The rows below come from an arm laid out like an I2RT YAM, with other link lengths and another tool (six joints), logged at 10 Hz.
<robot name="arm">
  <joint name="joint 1" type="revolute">
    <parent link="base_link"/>
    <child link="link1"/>
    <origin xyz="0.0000 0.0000 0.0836"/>
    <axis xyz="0 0 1"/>
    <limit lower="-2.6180" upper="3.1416"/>
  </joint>
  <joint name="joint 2" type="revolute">
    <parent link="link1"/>
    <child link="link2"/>
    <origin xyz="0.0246 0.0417 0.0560"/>
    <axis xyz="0 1 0"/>
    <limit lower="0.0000" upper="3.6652"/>
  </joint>
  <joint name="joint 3" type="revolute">
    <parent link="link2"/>
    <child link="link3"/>
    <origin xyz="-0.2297 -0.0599 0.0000"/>
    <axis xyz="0 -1 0"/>
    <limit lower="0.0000" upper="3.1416"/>
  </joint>
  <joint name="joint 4" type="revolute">
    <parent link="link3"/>
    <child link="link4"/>
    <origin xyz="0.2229 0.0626 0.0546"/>
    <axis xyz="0 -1 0"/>
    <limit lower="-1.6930" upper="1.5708"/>
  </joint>
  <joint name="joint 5" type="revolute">
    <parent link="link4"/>
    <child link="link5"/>
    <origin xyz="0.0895 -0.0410 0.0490"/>
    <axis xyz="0 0 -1"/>
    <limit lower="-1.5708" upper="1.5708"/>
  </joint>
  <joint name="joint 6" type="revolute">
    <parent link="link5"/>
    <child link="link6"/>
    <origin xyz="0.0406 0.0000 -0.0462"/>
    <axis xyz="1 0 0"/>
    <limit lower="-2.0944" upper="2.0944"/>
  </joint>
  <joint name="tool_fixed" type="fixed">
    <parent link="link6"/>
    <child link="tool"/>
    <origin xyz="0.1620 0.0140 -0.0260" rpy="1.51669 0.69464 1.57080"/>
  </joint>
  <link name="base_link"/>
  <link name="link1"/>
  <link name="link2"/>
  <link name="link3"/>
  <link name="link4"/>
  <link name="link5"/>
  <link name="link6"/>
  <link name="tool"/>
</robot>
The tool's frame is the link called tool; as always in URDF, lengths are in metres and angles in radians.
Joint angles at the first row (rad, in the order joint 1, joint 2, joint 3, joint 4, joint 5, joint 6):
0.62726, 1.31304, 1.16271, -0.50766, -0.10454, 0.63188
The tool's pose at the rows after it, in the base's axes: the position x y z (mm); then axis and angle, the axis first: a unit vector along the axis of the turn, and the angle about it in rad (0 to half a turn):
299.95 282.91 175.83 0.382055 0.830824 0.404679 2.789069
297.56 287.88 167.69 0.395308 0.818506 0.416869 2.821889
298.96 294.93 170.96 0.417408 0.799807 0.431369 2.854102
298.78 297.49 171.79 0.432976 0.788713 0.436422 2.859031
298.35 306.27 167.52 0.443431 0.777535 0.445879 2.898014
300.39 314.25 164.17 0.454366 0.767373 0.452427 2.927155
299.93 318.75 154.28 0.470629 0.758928 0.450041 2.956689
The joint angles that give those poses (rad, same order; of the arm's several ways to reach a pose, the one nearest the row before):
0.65653, 1.32994, 1.14450, -0.53994, -0.05228, 0.66550
0.65654, 1.32233, 1.08481, -0.47572, -0.07653, 0.71311
0.65960, 1.32686, 1.07530, -0.44181, -0.09049, 0.78371
0.67187, 1.32080, 1.06165, -0.42348, -0.07362, 0.82979
0.67647, 1.33899, 1.04005, -0.37442, -0.09808, 0.87733
0.68109, 1.36518, 1.03240, -0.33313, -0.11184, 0.92028
0.68721, 1.38823, 1.01246, -0.30070, -0.11663, 0.96773

